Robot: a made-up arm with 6 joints. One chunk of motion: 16 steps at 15 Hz.
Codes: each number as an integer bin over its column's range. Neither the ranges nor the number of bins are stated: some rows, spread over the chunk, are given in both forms.
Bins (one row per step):
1: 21 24 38 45 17 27
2: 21 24 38 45 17 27
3: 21 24 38 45 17 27
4: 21 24 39 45 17 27
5: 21 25 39 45 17 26
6: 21 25 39 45 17 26
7: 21 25 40 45 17 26
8: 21 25 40 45 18 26
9: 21 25 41 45 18 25
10: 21 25 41 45 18 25
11: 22 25 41 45 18 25
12: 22 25 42 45 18 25
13: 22 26 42 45 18 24
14: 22 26 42 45 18 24
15: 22 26 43 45 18 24
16: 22 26 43 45 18 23
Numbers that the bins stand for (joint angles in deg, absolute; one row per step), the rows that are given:
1: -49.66 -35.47 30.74 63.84 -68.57 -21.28
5: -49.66 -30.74 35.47 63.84 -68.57 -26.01
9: -49.66 -30.74 44.93 63.84 -63.84 -30.74
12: -44.93 -30.74 49.66 63.84 -63.84 -30.74
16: -44.93 -26.01 54.39 63.84 -63.84 -40.20
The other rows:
2: -49.66 -35.47 30.74 63.84 -68.57 -21.28
3: -49.66 -35.47 30.74 63.84 -68.57 -21.28
4: -49.66 -35.47 35.47 63.84 -68.57 -21.28
6: -49.66 -30.74 35.47 63.84 -68.57 -26.01
7: -49.66 -30.74 40.20 63.84 -68.57 -26.01
8: -49.66 -30.74 40.20 63.84 -63.84 -26.01
10: -49.66 -30.74 44.93 63.84 -63.84 -30.74
11: -44.93 -30.74 44.93 63.84 -63.84 -30.74
13: -44.93 -26.01 49.66 63.84 -63.84 -35.47
14: -44.93 -26.01 49.66 63.84 -63.84 -35.47
15: -44.93 -26.01 54.39 63.84 -63.84 -35.47

